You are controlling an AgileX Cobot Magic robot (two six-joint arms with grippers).
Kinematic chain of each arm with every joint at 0, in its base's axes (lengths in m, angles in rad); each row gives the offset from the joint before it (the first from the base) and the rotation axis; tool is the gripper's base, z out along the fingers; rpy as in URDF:
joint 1: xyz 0 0 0.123 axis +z
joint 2: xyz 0 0 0 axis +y
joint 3: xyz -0.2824 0 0.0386 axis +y
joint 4: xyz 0.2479 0 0.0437 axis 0.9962 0 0.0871
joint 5: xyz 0 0 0 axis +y
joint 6: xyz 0.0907 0 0.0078 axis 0.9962 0 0.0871
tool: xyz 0 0 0 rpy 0 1.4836 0
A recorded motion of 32 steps. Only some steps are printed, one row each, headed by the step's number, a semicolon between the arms.
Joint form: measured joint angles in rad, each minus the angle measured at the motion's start. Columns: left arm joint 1, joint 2, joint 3, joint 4, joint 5, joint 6; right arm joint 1, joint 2, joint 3, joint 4, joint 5, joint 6.
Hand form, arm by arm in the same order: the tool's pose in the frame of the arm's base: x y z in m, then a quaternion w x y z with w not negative. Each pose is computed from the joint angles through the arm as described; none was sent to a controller.
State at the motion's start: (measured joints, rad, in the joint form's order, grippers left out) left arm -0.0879 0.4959 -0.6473 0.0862 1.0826 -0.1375; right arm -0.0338 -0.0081 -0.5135 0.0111 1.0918 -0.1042
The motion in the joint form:
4: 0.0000 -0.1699 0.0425 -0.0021 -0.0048 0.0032; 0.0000 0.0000 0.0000 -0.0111 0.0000 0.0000
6: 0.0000 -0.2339 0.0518 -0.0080 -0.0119 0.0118; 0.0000 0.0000 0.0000 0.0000 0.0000 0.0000
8: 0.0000 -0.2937 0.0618 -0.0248 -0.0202 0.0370; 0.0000 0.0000 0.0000 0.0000 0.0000 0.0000
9: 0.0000 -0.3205 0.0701 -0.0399 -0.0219 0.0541; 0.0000 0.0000 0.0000 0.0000 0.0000 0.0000
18: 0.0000 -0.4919 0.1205 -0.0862 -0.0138 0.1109; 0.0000 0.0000 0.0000 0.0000 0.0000 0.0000
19: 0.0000 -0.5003 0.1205 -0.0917 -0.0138 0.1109; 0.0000 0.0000 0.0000 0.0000 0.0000 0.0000
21: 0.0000 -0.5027 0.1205 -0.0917 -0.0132 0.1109; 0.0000 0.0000 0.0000 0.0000 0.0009 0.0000
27: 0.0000 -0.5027 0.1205 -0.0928 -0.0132 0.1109; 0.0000 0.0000 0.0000 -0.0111 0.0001 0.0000
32: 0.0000 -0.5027 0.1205 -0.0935 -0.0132 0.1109; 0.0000 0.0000 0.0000 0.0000 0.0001 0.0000
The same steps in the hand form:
4: 0.0403 0.0032 0.3009 0.41813 -0.01841 0.90819 -0.00443; -0.0090 0.0003 0.2783 0.51624 -0.03011 0.85517 -0.03568
6: 0.0299 0.0036 0.3009 0.44560 -0.01537 0.89506 -0.00849; -0.0089 0.0012 0.2783 0.51662 -0.03047 0.85514 -0.03015
8: 0.0204 0.0031 0.3000 0.47072 -0.00498 0.88216 -0.01365; -0.0089 0.0012 0.2783 0.51662 -0.03047 0.85514 -0.03015
9: 0.0164 0.0022 0.2982 0.47912 0.00222 0.87756 -0.01791; -0.0089 0.0012 0.2783 0.51662 -0.03047 0.85514 -0.03015
18: -0.0077 0.0007 0.2839 0.52693 0.02603 0.84898 -0.03020; -0.0089 0.0012 0.2783 0.51662 -0.03047 0.85514 -0.03015
19: -0.0091 0.0004 0.2839 0.53032 0.02612 0.84674 -0.03314; -0.0089 0.0012 0.2783 0.51662 -0.03047 0.85514 -0.03015
21: -0.0095 0.0004 0.2838 0.53108 0.02611 0.84627 -0.03319; -0.0090 0.0012 0.2783 0.51623 -0.03048 0.85538 -0.03013
27: -0.0095 0.0003 0.2838 0.53105 0.02614 0.84626 -0.03374; -0.0090 0.0003 0.2783 0.51620 -0.03011 0.85519 -0.03568
32: -0.0095 0.0003 0.2838 0.53103 0.02616 0.84626 -0.03408; -0.0090 0.0012 0.2783 0.51657 -0.03047 0.85517 -0.03015

